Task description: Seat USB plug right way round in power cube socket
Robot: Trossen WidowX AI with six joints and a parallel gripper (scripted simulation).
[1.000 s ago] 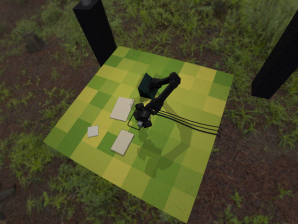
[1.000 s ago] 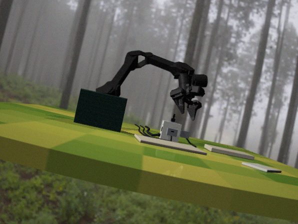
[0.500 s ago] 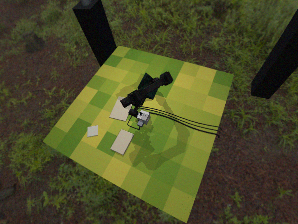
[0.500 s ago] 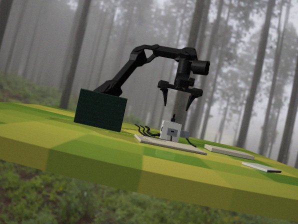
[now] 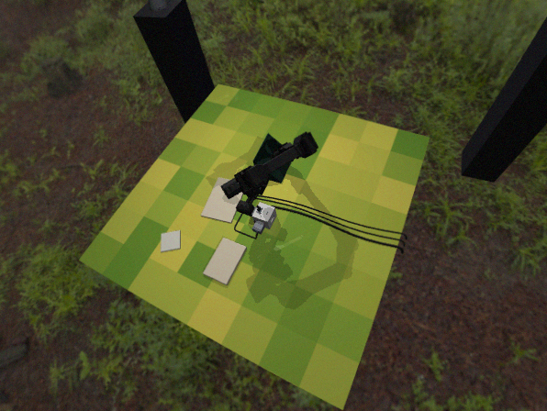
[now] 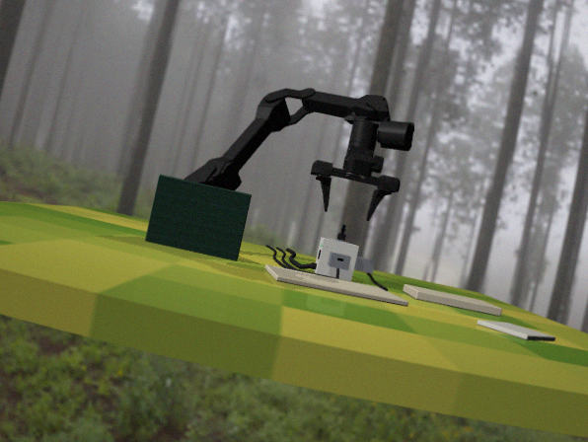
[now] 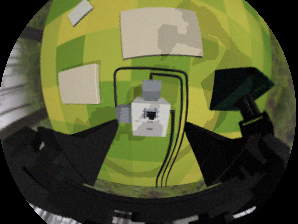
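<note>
The black USB plug is 4 cm below my gripper tip. The rest, counted from my gripper tip: beige flat plate 4 cm behind, 20 cm to the right, 13 cm below; white tile 23 cm ahead, 36 cm to the right, 13 cm below.
</note>
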